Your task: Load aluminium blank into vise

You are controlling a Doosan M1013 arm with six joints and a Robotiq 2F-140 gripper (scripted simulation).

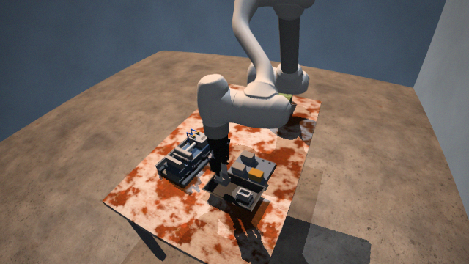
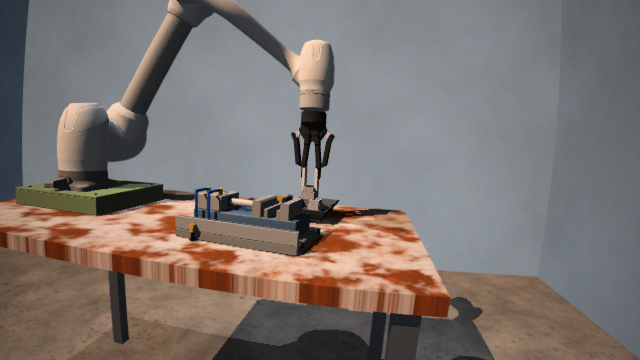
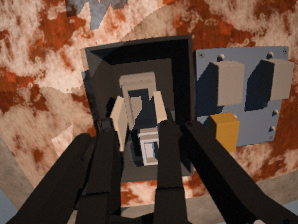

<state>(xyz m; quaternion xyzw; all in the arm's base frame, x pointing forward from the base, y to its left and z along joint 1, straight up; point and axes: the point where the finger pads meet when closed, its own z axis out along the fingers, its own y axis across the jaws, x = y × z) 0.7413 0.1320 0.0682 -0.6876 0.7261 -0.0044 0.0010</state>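
My gripper is now 130 mm past the aluminium blank, 100 mm above it and 10 mm to the right of it. From my hand the other things lie so: brass blank (120 mm behind, 100 mm to the left, 100 mm below); then infeed plate (170 mm behind, 120 mm below, 60 mm to the left); then piston rod (250 mm to the right, 110 mm behind, 50 mm below).
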